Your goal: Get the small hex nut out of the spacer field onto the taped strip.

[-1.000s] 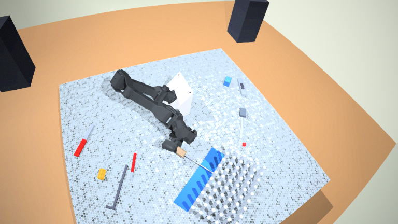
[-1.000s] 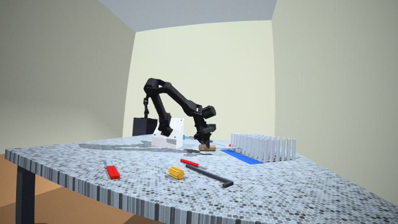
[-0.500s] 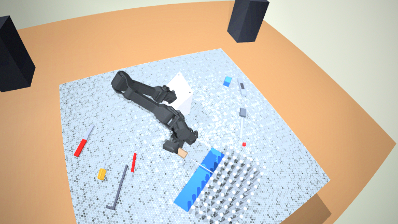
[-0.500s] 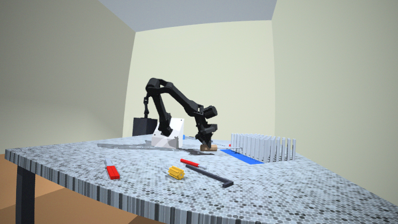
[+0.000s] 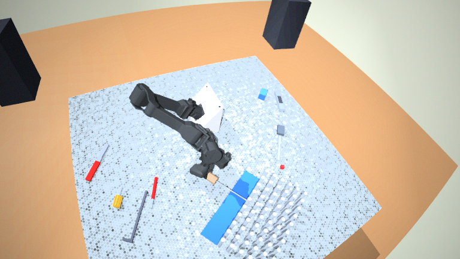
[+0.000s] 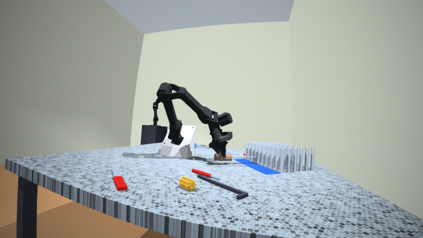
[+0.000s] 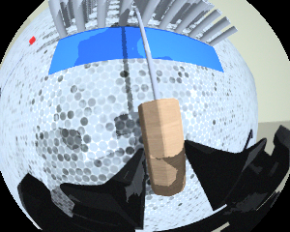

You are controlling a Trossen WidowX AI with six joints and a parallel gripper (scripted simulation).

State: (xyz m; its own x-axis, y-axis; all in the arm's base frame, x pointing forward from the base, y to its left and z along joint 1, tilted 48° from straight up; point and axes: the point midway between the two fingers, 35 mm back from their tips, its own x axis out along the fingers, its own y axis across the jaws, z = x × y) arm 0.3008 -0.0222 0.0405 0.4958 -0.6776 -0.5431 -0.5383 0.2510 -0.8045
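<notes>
My gripper tip is now 150 mm short of the blue taped strip, 60 mm to the right of it and 40 mm above it. Also, from my gripper tip: hook tool (80 mm ahead, 60 mm to the left); then hex nut (250 mm ahead, 190 mm to the left, 30 mm below); then red screwdriver (250 mm to the right, 30 mm below, 30 mm ahead).
</notes>
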